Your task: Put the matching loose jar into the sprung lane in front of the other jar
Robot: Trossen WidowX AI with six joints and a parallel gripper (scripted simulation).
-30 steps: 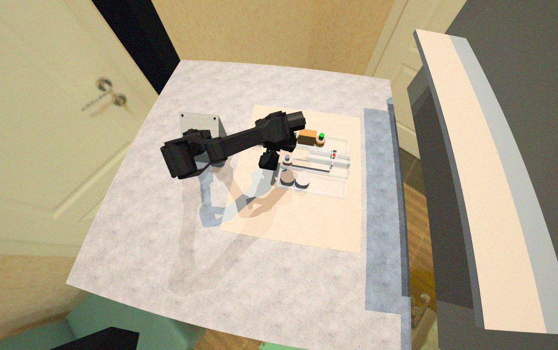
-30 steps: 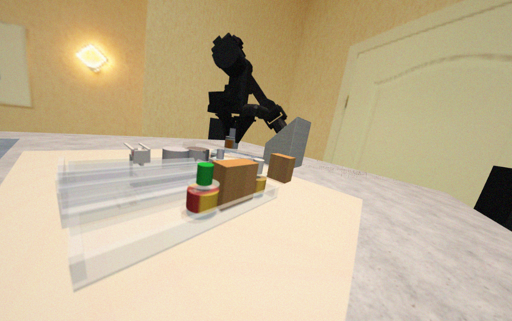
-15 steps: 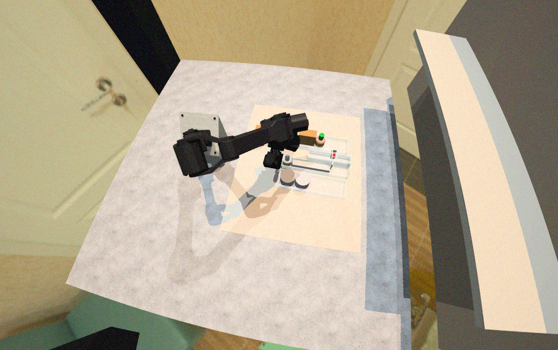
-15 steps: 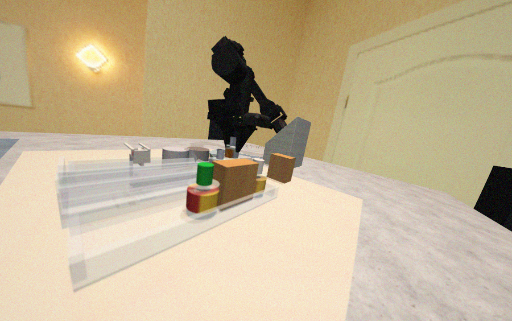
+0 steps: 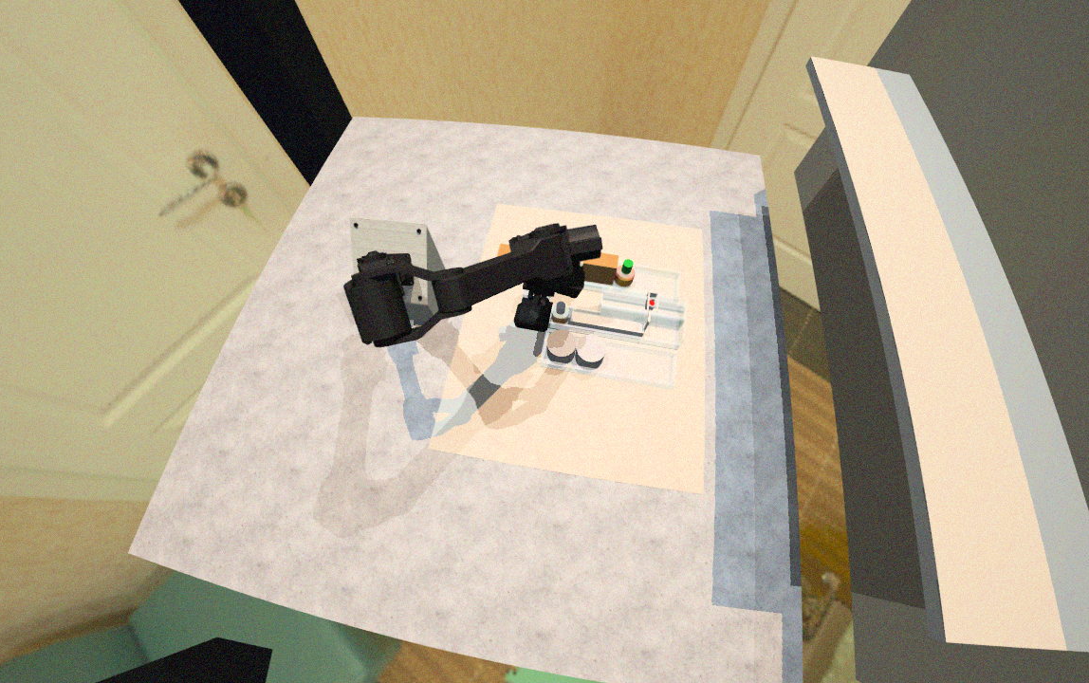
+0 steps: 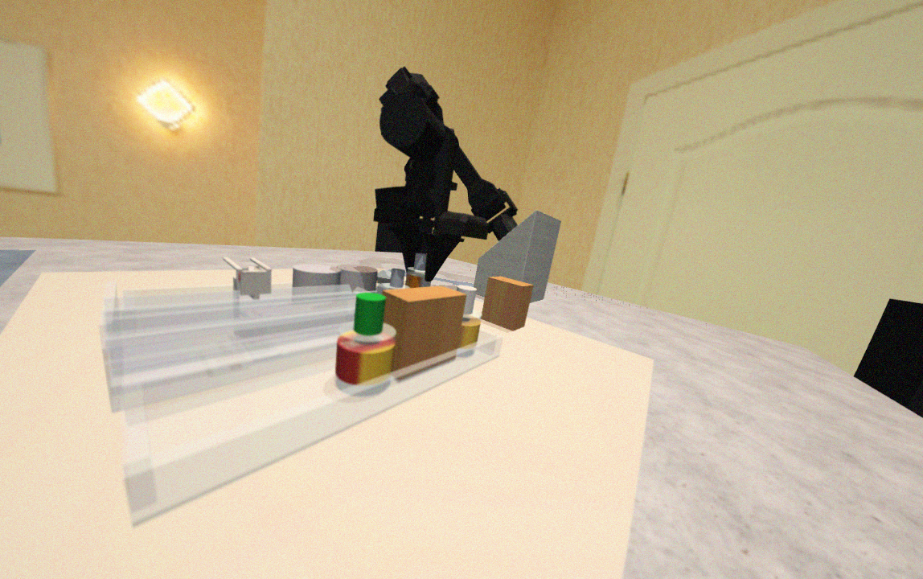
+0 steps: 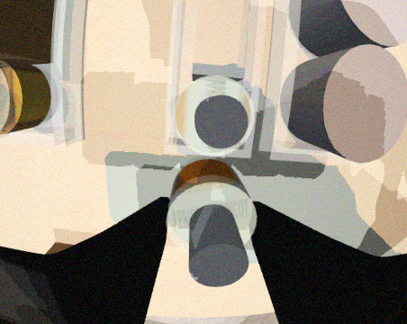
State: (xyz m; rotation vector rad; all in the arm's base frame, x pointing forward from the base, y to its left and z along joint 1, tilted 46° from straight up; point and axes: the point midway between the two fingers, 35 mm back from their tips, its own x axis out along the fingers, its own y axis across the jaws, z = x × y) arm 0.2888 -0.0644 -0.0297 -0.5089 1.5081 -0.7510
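Right now the brown box is 120 mm ahead of my gripper tip, 110 mm to the left of it and 20 mm below it. Also, from my gripper tip: clear sprung lane: 190 mm ahead, 40 mm below; grey pusher plate: 150 mm ahead, 10 mm to the left.
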